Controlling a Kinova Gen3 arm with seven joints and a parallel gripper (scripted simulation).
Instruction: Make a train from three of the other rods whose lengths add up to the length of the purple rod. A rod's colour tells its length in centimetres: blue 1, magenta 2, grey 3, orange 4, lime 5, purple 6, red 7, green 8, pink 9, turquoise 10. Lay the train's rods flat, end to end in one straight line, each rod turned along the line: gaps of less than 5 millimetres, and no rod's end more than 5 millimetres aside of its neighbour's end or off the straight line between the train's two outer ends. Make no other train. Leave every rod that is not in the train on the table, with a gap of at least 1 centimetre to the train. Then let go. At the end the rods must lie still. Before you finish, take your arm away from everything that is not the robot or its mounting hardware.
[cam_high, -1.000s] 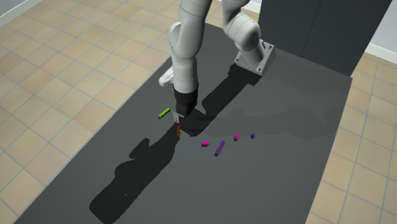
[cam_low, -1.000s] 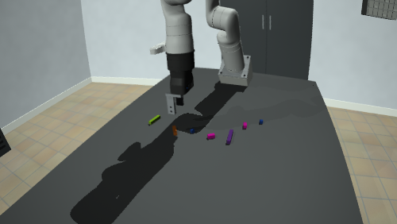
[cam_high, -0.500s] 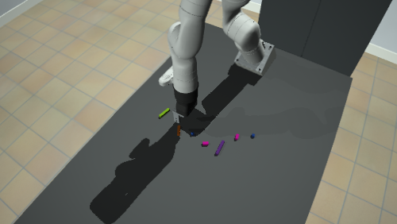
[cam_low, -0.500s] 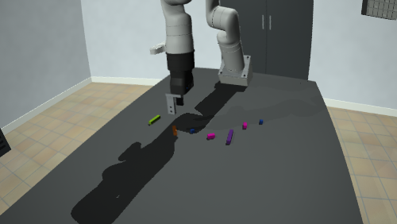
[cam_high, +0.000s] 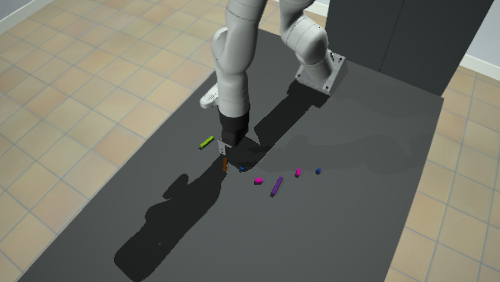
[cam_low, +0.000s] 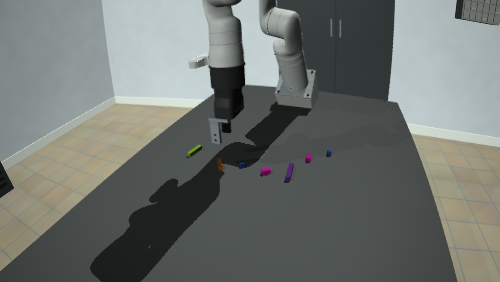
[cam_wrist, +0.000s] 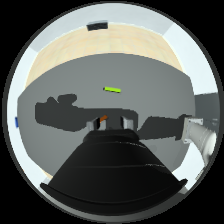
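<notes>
Right now the orange rod is 3 cm ahead of my hand, 1 cm to the left of it and 8 cm below it. Round my hand: lime rod (9 cm to the right, 8 cm below); then purple rod (1 cm behind, 17 cm to the left, 8 cm below).
</notes>
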